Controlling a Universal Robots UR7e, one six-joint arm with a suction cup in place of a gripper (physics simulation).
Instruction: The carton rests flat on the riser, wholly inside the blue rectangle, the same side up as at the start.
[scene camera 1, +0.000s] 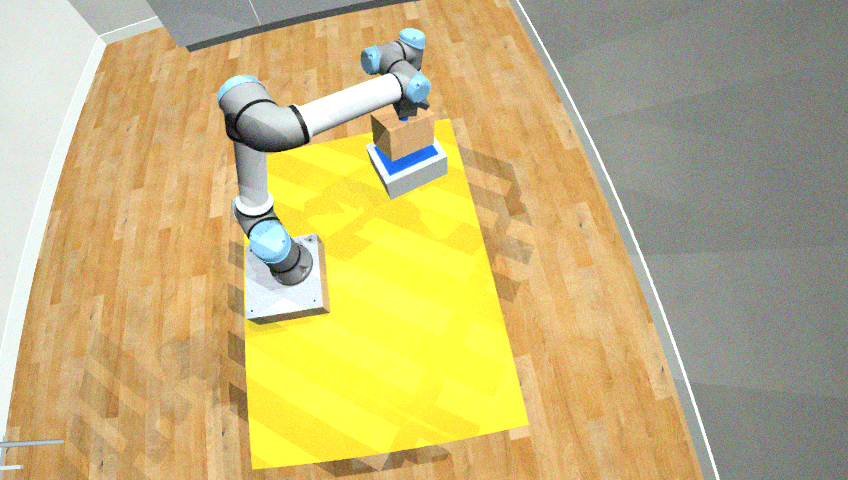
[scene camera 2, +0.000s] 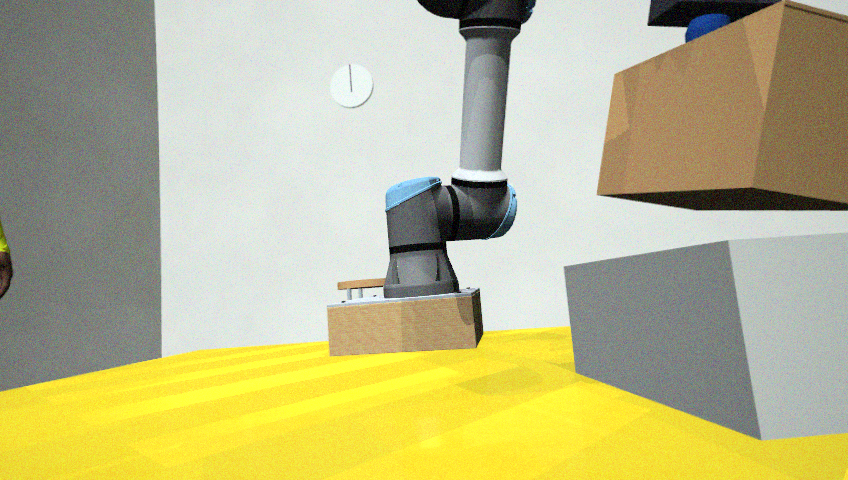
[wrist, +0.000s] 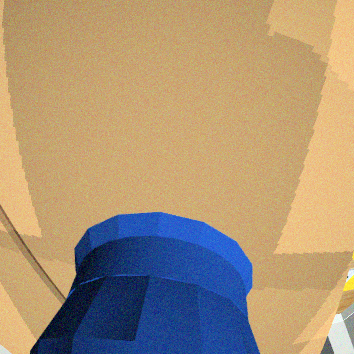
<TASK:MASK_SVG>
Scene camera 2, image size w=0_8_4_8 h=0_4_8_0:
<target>my suction cup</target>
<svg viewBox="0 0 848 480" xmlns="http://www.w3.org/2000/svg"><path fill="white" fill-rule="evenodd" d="M730 17L725 14L707 14L694 18L689 23L685 33L685 43L730 24Z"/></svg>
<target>brown carton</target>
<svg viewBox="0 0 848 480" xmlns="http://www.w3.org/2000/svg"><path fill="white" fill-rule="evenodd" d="M848 16L790 0L782 0L614 74L596 195L690 210L848 211Z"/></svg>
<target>grey riser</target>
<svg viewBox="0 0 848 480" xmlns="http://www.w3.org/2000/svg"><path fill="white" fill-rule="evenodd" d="M848 232L725 240L563 266L575 372L761 441L848 433Z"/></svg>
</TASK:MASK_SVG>
